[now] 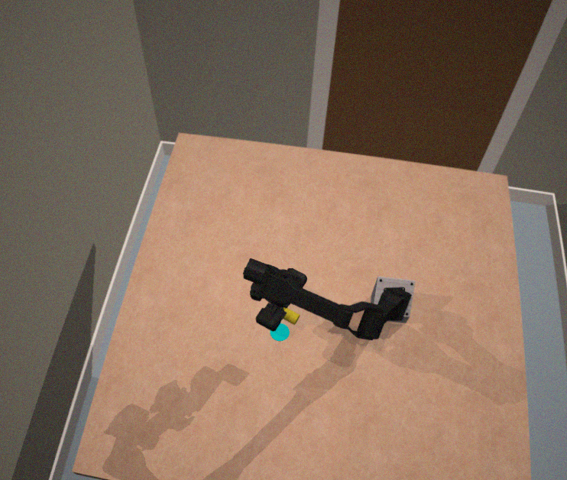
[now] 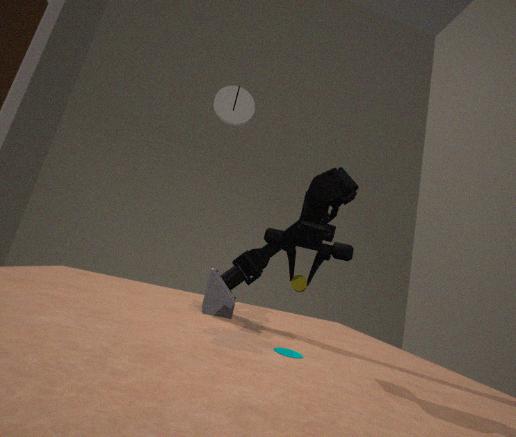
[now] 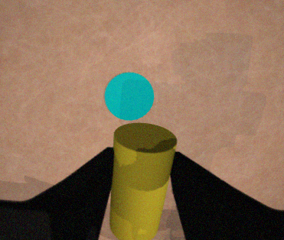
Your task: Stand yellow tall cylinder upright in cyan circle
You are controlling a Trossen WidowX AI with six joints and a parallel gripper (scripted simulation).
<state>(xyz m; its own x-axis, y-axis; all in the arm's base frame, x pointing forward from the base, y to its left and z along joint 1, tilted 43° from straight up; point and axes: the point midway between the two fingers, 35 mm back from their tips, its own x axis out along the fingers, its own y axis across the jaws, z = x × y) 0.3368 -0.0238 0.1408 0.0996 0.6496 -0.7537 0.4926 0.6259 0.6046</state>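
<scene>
My gripper tip is 14 cm above the cyan circle. Round my gripper tip: yellow tall cylinder 2 cm behind, 1 cm to the left.
</scene>
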